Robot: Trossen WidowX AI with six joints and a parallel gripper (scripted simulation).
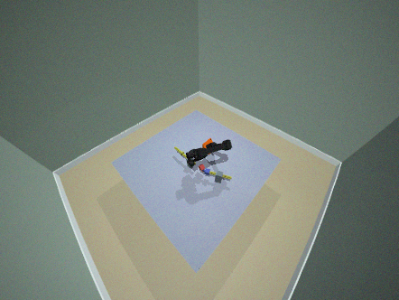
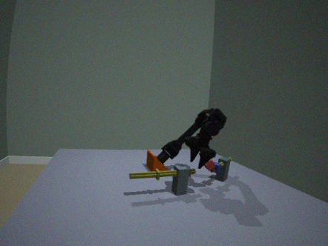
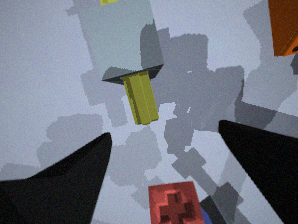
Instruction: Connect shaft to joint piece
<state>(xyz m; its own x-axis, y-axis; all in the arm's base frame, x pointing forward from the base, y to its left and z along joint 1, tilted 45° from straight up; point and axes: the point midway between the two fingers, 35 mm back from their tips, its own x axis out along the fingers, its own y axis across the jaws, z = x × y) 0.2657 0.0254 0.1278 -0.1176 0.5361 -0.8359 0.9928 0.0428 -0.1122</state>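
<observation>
The red square joint piece lies 8 cm to the left of my gripper tip.
</observation>
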